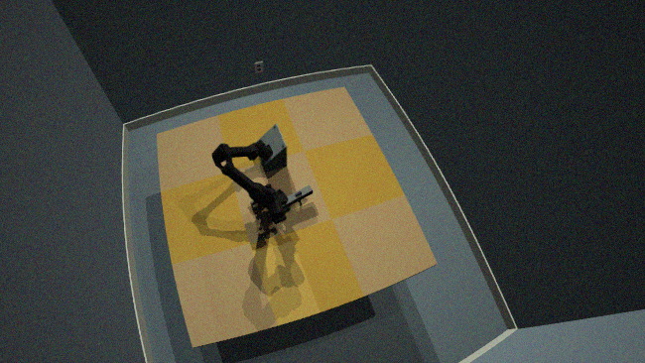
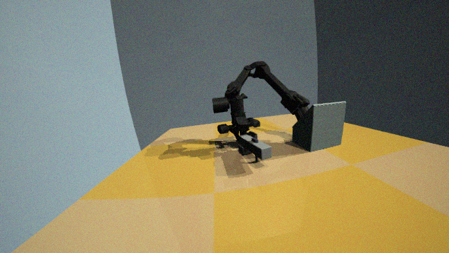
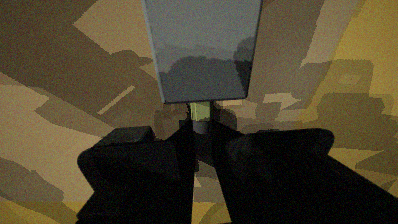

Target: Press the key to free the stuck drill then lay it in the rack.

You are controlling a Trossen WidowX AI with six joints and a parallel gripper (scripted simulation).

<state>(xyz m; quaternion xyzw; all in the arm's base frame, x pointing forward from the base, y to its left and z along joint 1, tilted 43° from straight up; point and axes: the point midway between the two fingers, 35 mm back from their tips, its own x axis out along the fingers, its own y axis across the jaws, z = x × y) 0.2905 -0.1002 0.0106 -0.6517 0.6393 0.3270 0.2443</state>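
Now: gripper tip 10 mm past the drill, 50 mm to the right of it and 40 mm below it. Round my gripper tip: grey block 10 mm behind, 120 mm to the left, 30 mm above; then low box 70 mm behind, 50 mm to the right, 10 mm above; then dark key 20 mm behind, 150 mm to the left, 40 mm above.
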